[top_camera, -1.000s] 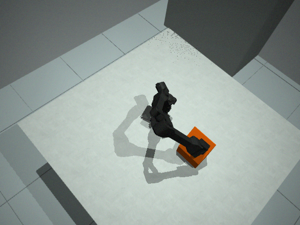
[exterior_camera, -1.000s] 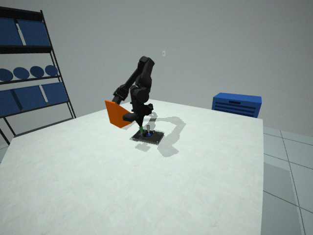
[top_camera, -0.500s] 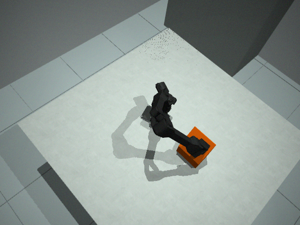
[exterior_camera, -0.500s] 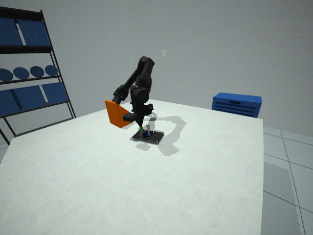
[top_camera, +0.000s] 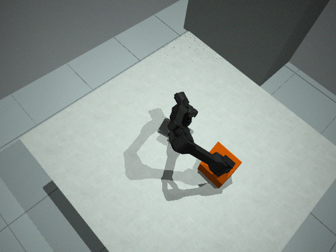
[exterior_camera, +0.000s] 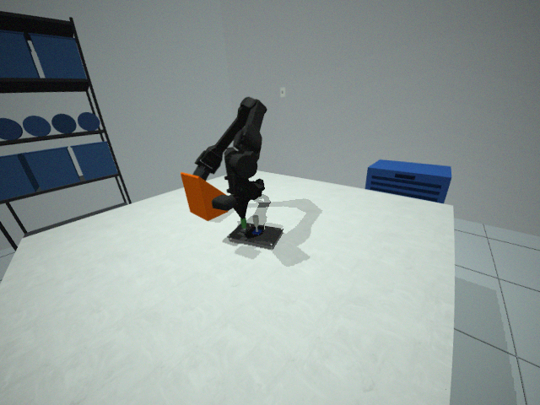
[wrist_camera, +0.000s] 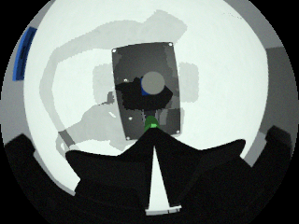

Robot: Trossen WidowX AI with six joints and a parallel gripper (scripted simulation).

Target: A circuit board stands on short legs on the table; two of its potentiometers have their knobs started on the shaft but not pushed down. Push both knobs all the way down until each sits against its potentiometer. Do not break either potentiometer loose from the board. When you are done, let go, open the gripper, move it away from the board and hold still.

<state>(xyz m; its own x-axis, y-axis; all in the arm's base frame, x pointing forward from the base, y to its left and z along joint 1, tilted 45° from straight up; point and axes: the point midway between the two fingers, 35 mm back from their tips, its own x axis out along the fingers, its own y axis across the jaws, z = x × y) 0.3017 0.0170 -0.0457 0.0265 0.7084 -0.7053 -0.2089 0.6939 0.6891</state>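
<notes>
Right now my gripper tip is 50 mm short of the white knob and 10 mm to the right of it. Round my gripper tip: green knob (20 mm below).
</notes>
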